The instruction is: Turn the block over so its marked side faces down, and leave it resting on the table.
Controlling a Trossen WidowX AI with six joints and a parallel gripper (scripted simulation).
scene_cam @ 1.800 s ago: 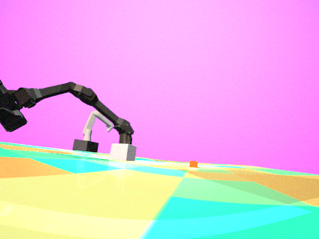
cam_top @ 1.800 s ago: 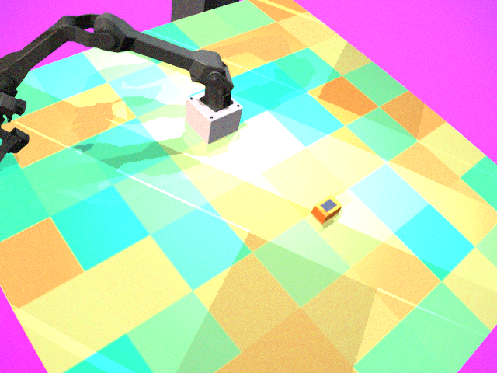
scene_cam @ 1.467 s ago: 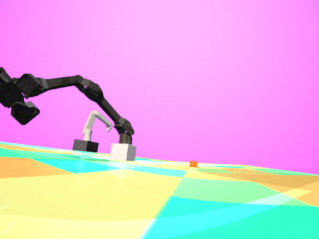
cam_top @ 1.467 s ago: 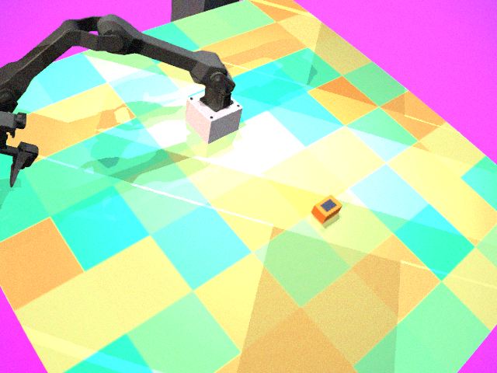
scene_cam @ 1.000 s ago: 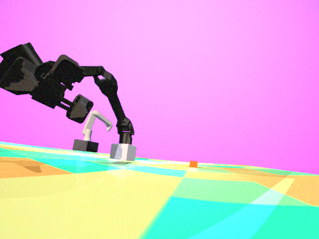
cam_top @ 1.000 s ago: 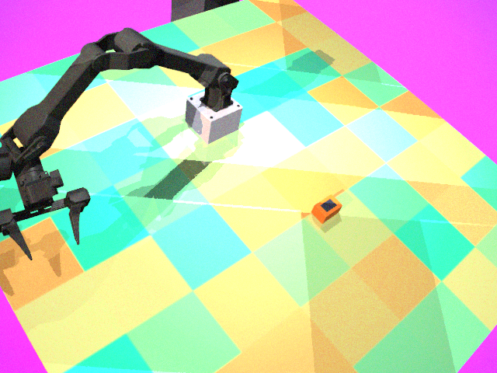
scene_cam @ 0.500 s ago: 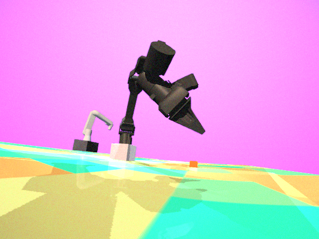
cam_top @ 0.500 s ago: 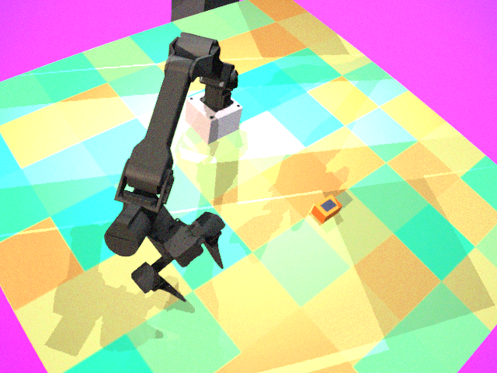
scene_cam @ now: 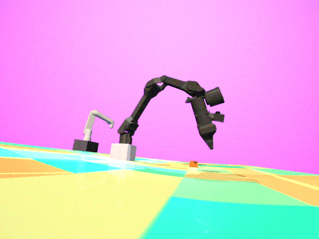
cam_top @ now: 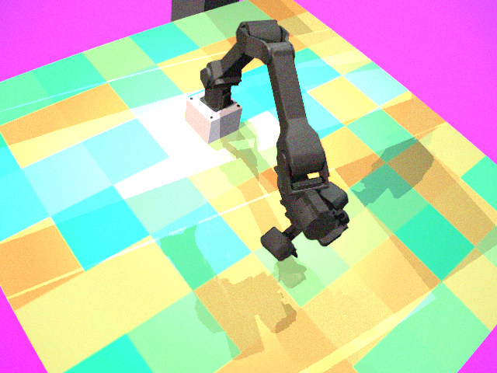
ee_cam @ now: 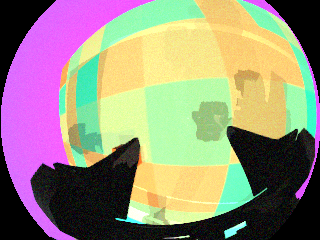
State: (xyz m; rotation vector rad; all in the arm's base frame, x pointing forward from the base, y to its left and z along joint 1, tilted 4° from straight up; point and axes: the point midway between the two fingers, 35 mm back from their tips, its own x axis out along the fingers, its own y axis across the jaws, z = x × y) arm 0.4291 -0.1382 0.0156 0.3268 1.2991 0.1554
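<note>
Right now my gripper tip is 5 cm past the orange block, 15 cm to the right of it and 7 cm above it.
</note>
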